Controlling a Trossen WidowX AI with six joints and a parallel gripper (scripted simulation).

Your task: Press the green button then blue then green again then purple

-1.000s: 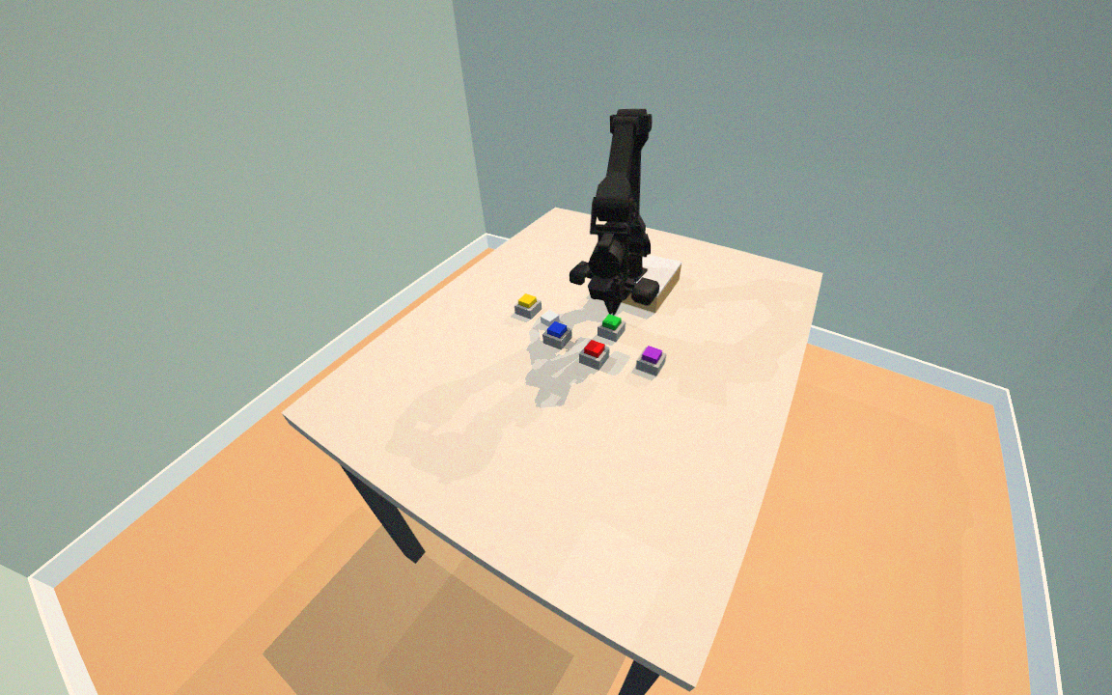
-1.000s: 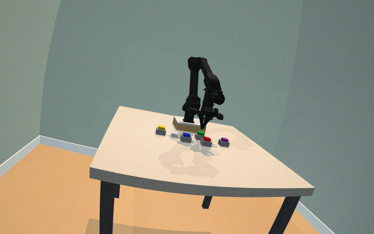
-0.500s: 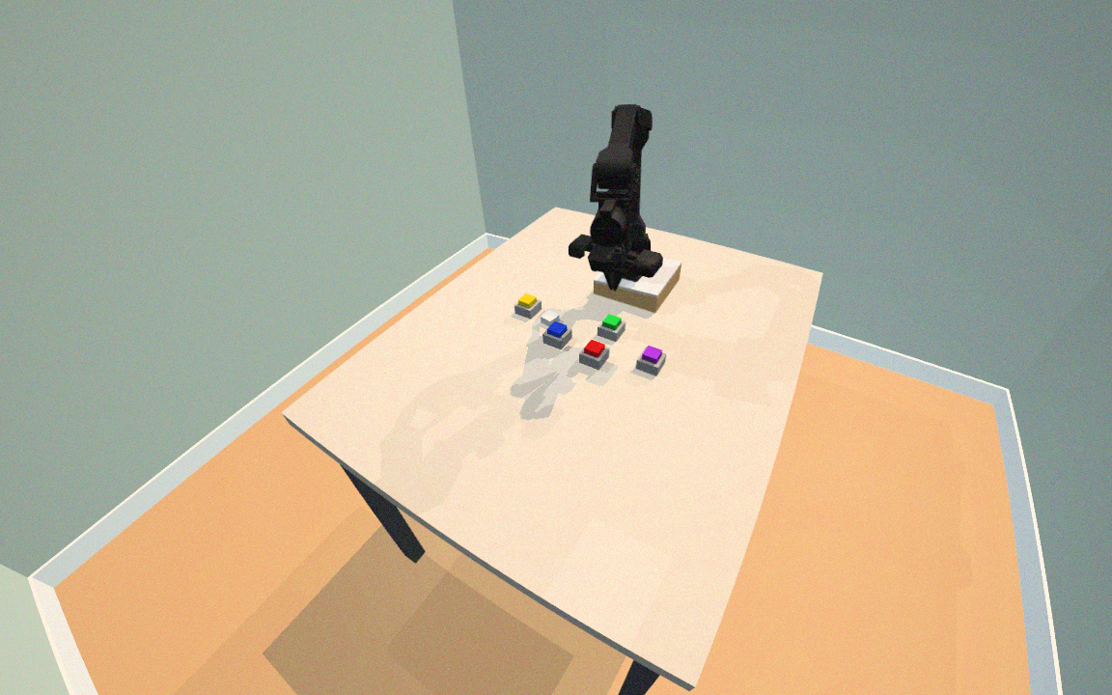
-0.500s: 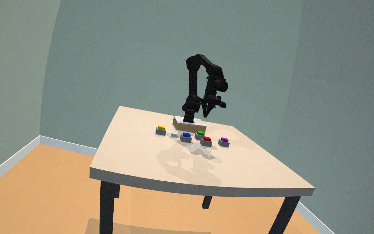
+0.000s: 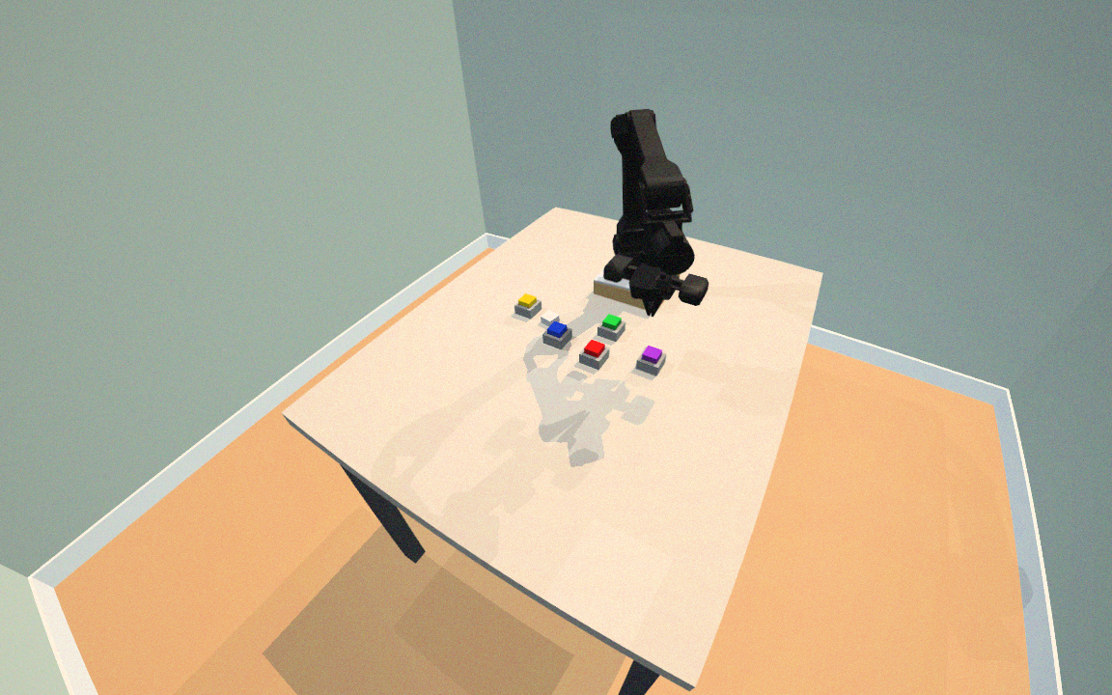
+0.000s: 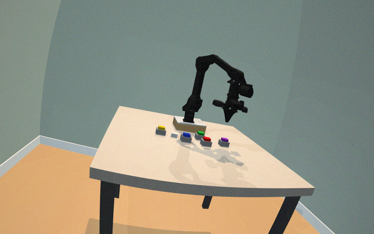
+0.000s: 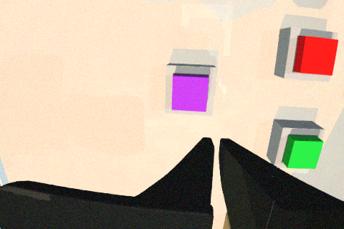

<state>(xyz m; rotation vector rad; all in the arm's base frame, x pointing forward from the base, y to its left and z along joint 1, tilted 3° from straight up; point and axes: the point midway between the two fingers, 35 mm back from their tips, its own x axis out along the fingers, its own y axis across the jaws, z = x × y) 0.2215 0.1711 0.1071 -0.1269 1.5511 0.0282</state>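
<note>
Right now the purple button is 10 mm to the left of my gripper tip and 90 mm below it. The rest, counted from my gripper tip: green button: 40 mm behind, 110 mm to the right, 90 mm below; blue button: 50 mm ahead, 200 mm to the right, 90 mm below; red button: 50 mm ahead, 100 mm to the right, 90 mm below.
</note>
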